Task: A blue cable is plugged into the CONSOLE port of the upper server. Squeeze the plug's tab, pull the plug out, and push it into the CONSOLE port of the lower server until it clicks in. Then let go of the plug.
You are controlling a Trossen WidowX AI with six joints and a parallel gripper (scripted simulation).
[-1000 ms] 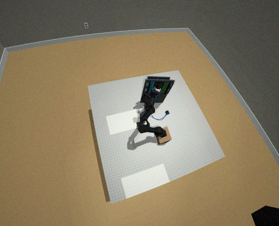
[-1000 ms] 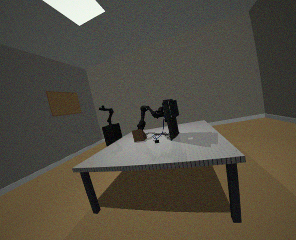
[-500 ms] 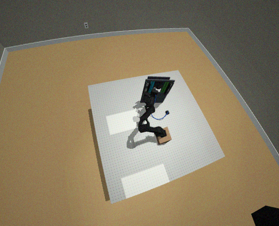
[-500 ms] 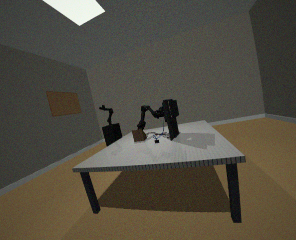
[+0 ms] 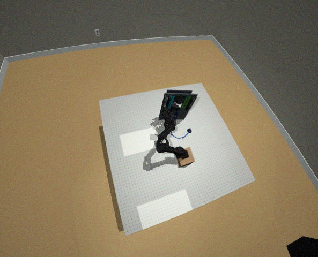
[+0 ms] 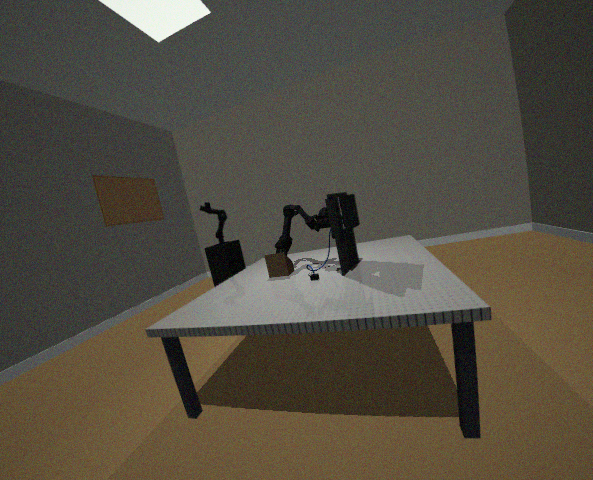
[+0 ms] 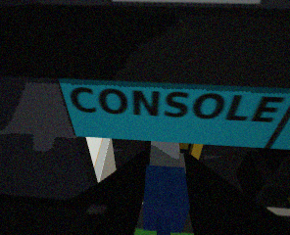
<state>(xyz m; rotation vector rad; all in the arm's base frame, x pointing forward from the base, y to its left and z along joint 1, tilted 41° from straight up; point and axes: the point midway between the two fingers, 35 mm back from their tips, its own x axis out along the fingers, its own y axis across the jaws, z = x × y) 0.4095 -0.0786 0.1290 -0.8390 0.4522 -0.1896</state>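
Now: gripper tip right at the cable plug. The rest, counted from my gripper tip: black piece (250 mm below, 180 mm behind, 170 mm to the right).
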